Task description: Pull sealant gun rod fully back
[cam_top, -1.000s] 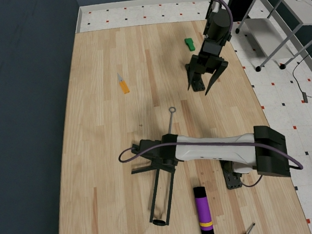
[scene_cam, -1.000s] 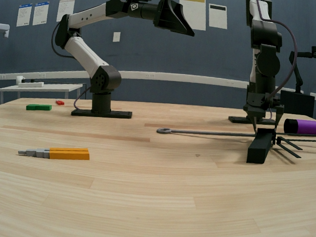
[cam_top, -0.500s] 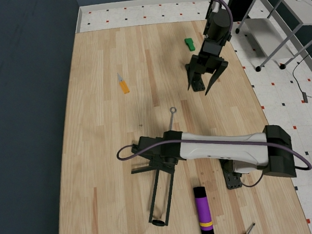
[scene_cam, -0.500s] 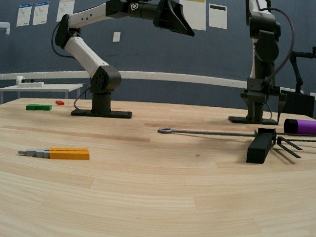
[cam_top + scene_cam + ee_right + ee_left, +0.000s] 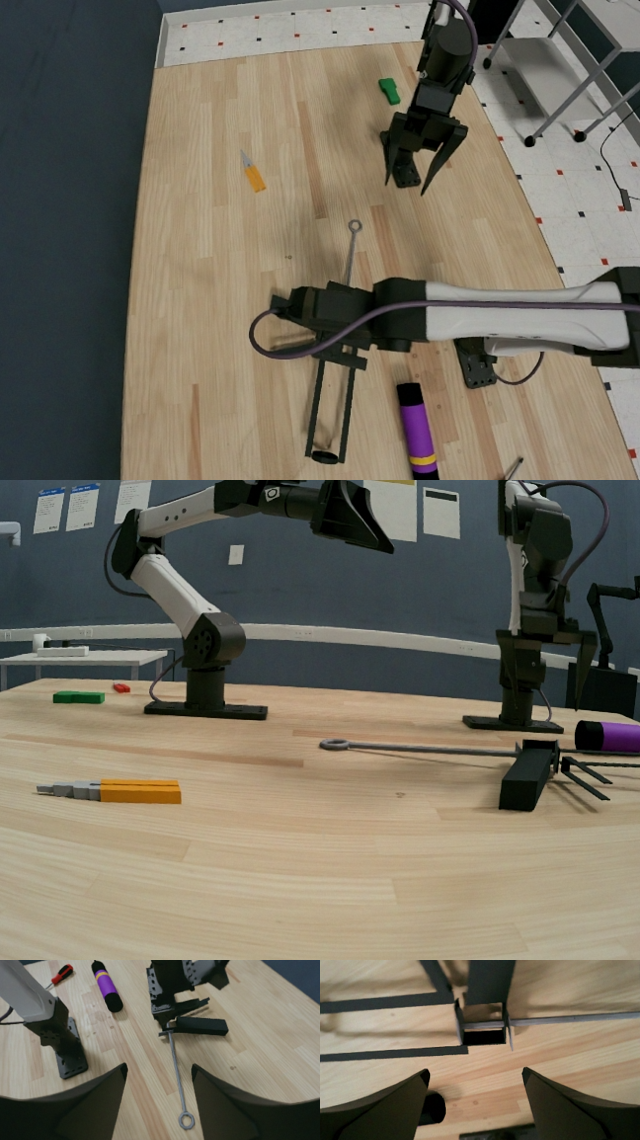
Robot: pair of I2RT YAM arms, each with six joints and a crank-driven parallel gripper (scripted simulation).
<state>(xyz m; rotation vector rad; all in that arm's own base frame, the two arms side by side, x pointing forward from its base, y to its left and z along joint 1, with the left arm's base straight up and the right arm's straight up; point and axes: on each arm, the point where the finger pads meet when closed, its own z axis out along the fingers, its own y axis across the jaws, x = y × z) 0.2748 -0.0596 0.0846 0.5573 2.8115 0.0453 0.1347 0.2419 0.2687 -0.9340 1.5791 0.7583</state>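
Right now the thumb plate is 4 cm to the right of my left hand and 7 cm below it. Round my left hand: orange-handled knife 17 cm ahead, 51 cm to the right, 8 cm below; purple tube 8 cm behind, 26 cm to the left, 6 cm below; grey rod 3 cm behind, 13 cm to the right, 7 cm below.
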